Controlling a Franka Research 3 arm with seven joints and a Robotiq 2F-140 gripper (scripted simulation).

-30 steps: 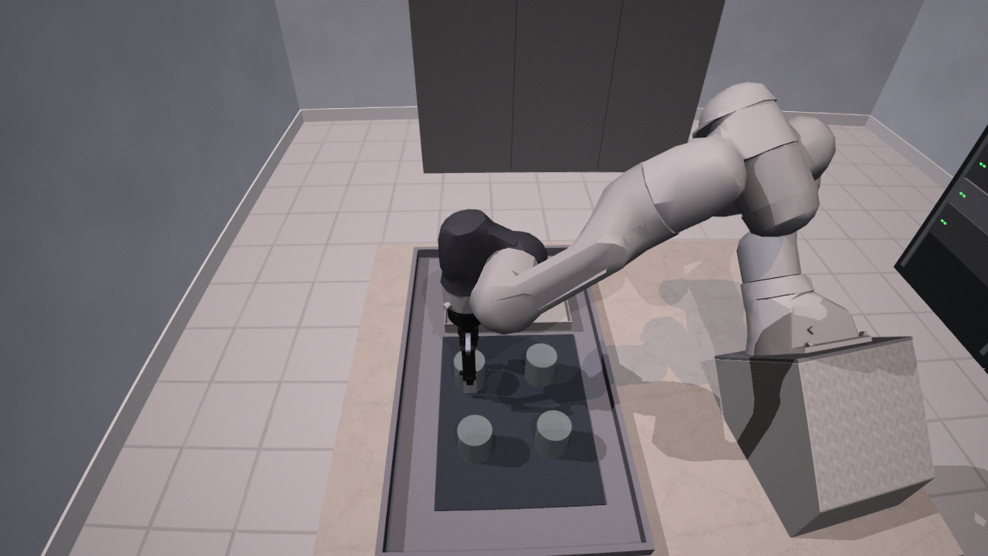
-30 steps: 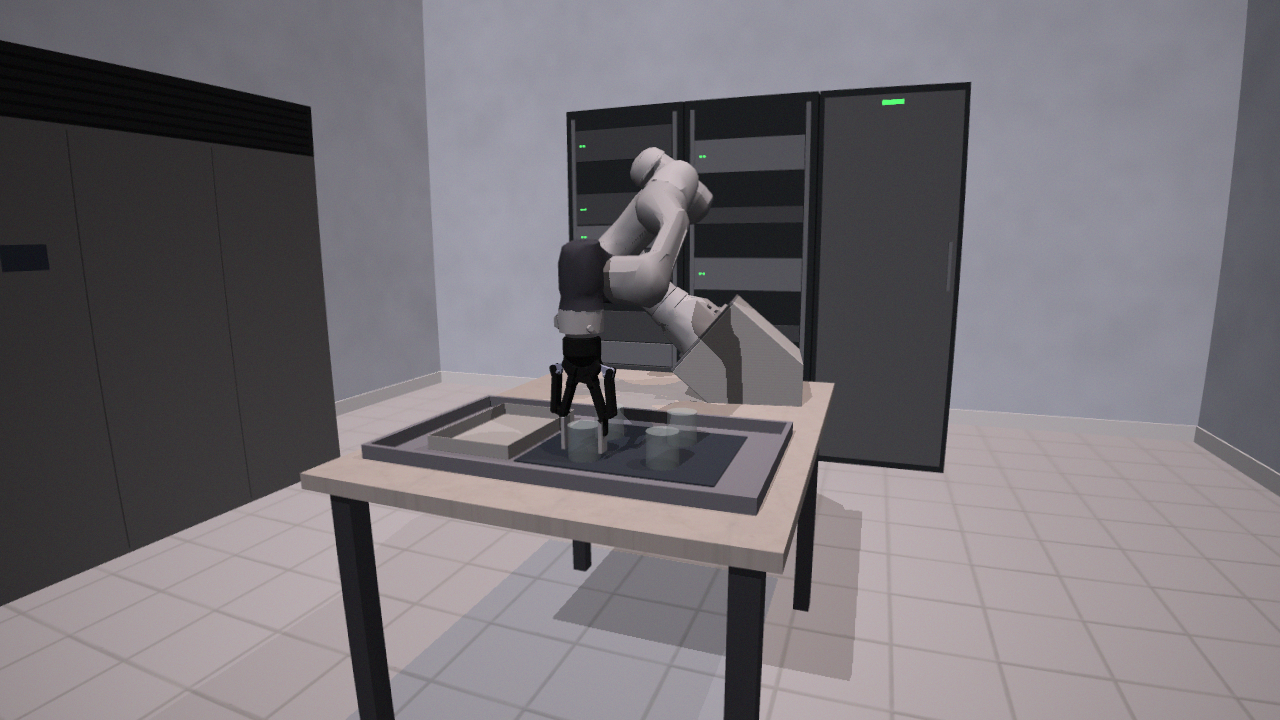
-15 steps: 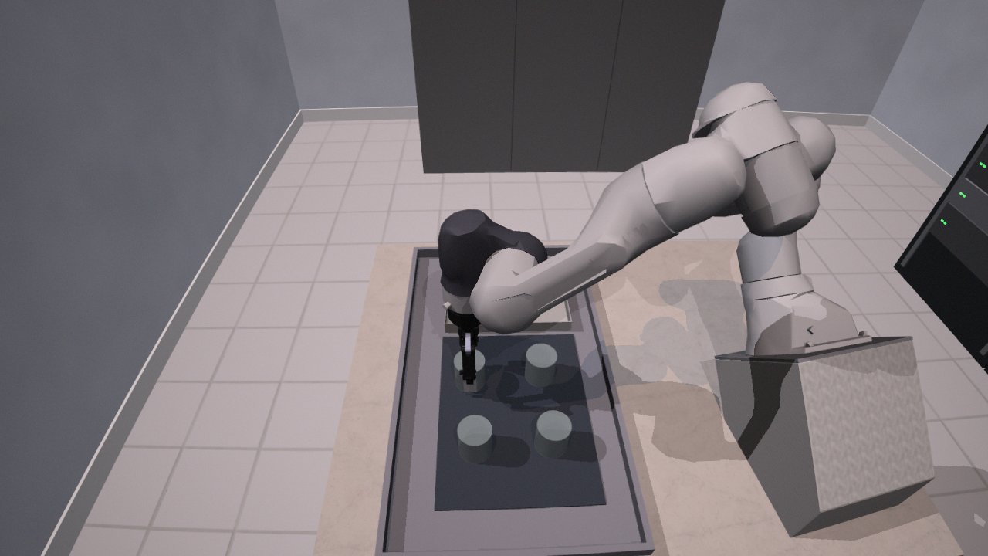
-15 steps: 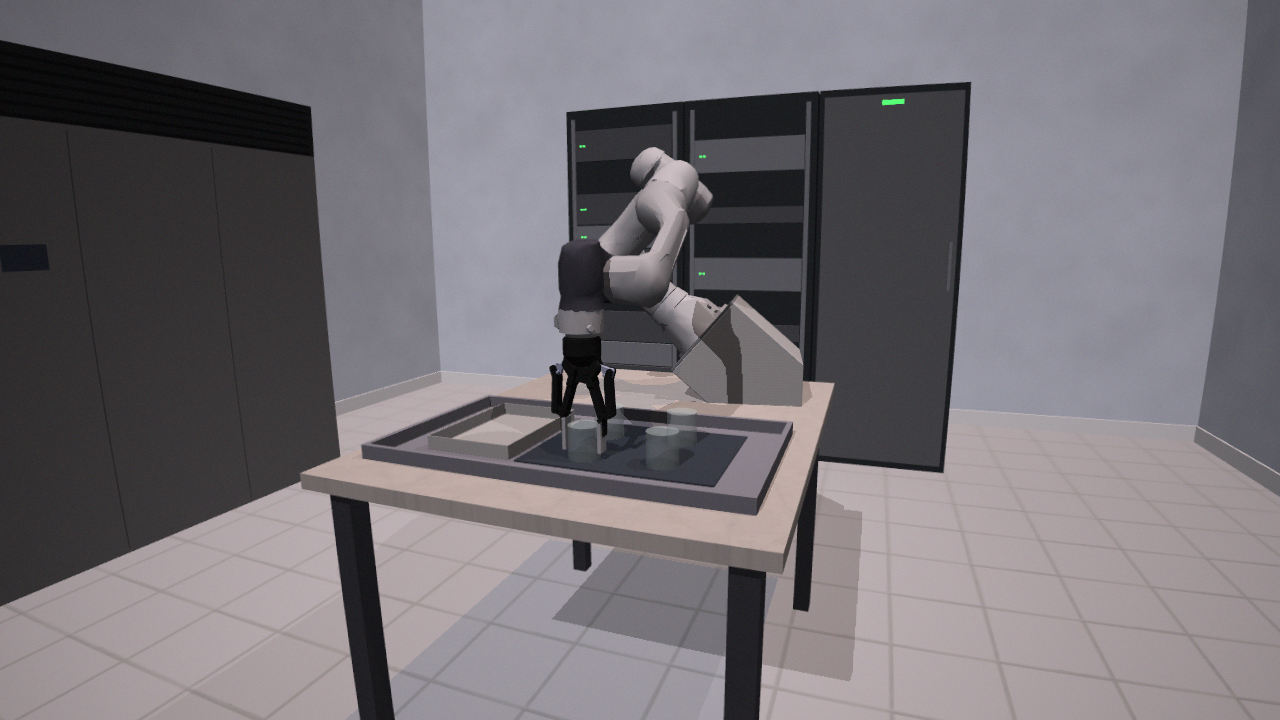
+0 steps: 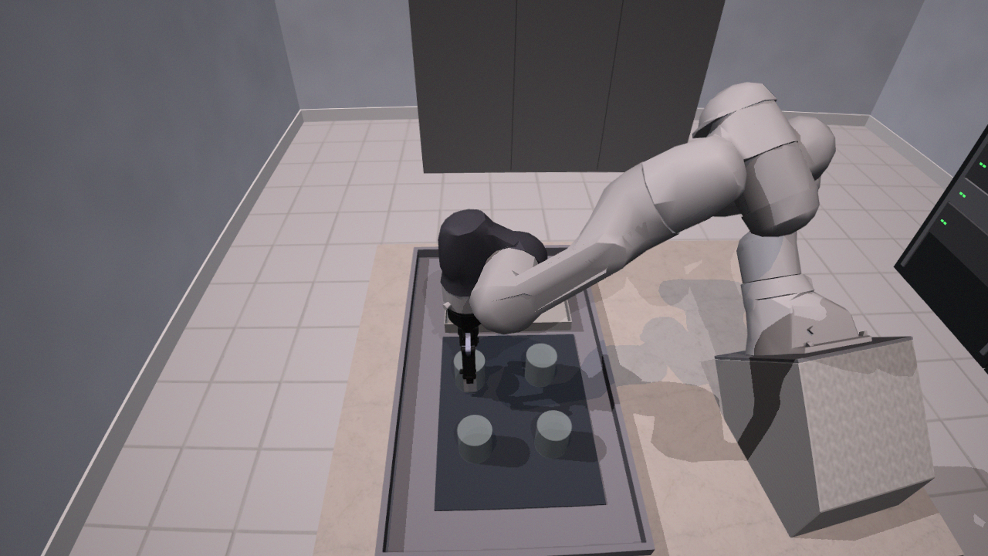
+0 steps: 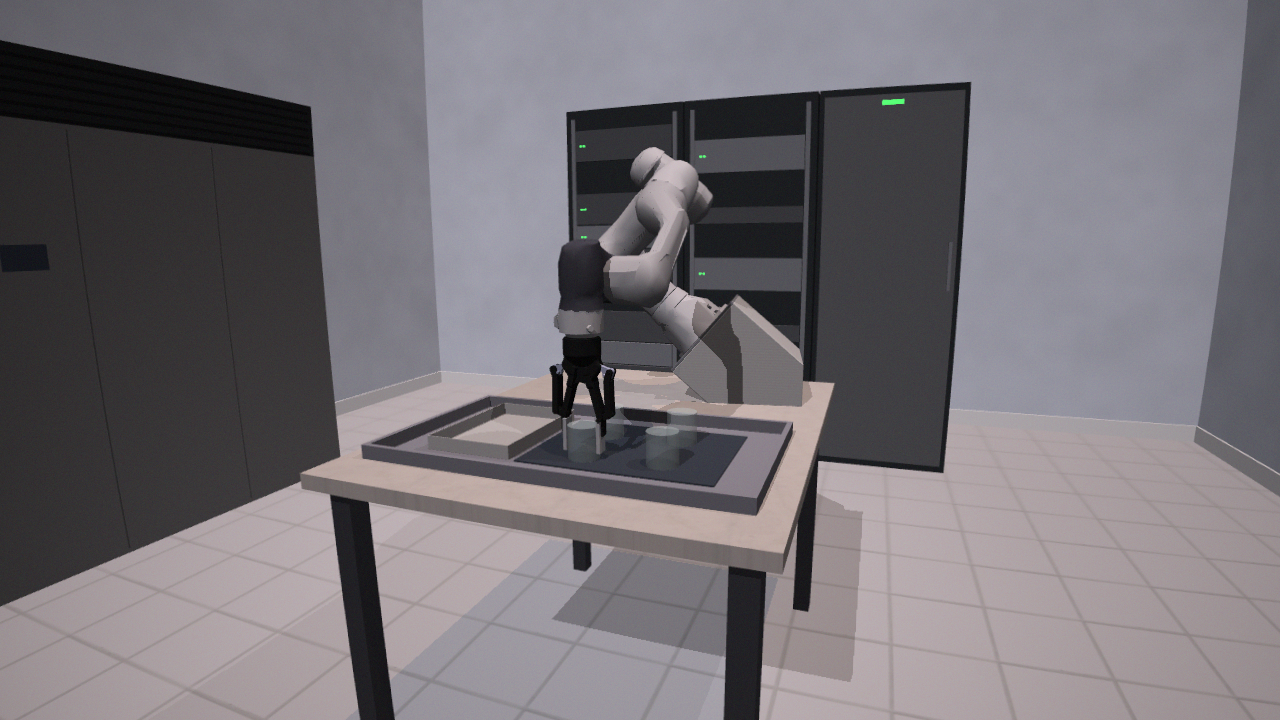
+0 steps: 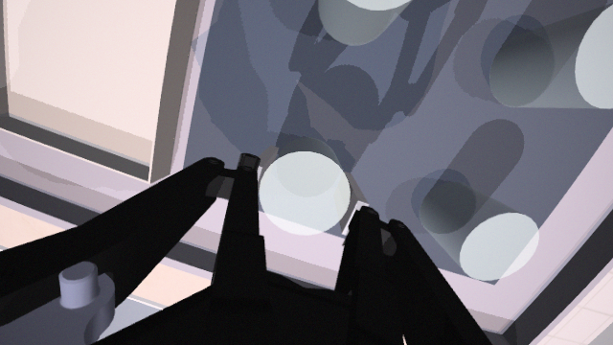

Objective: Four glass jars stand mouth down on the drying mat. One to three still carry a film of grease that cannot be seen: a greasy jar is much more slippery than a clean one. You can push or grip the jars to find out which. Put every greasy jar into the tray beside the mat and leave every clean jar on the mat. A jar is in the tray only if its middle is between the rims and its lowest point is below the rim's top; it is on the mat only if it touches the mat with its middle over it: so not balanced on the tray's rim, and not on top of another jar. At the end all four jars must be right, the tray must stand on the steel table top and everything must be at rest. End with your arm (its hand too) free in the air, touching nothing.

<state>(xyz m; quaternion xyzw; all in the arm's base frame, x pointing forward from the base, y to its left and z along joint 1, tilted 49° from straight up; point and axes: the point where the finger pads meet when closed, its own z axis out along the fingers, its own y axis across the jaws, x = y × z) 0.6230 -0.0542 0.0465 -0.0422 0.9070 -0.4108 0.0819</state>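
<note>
Now: the shallow tray 90 mm behind my hand, 240 mm to the right of it and 40 mm below it. Round my hand: dark drying mat (90 mm behind, 80 mm to the left, 50 mm below).
</note>
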